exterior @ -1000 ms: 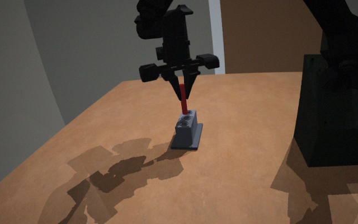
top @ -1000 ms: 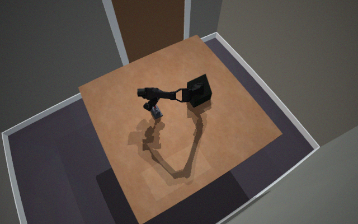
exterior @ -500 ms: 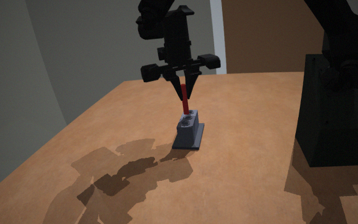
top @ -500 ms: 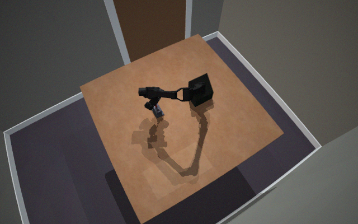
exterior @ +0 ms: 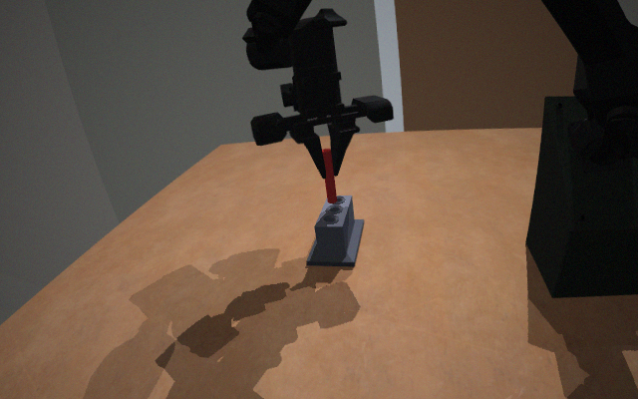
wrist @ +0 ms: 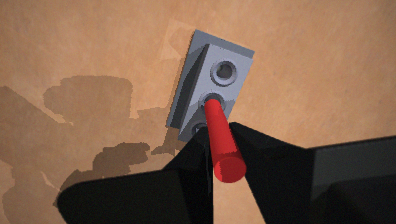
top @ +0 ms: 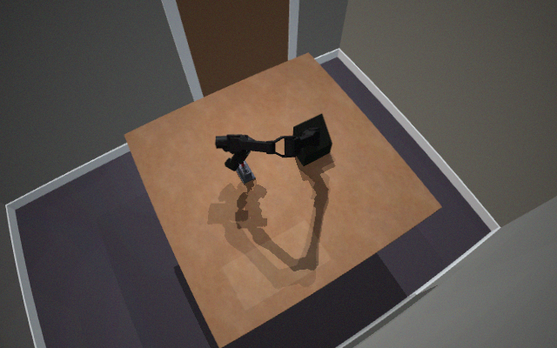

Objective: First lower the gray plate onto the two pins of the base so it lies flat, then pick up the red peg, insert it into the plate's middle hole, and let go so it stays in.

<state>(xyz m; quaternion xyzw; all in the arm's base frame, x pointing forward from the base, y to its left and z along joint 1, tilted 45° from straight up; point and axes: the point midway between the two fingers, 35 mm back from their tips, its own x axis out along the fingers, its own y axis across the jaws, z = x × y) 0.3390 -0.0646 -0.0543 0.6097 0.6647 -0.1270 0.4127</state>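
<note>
Now: gripper tip 70 mm above the gray plate. The rest, counted from my gripper tip: base: 100 mm below; then red peg: right at my gripper tip.
</note>
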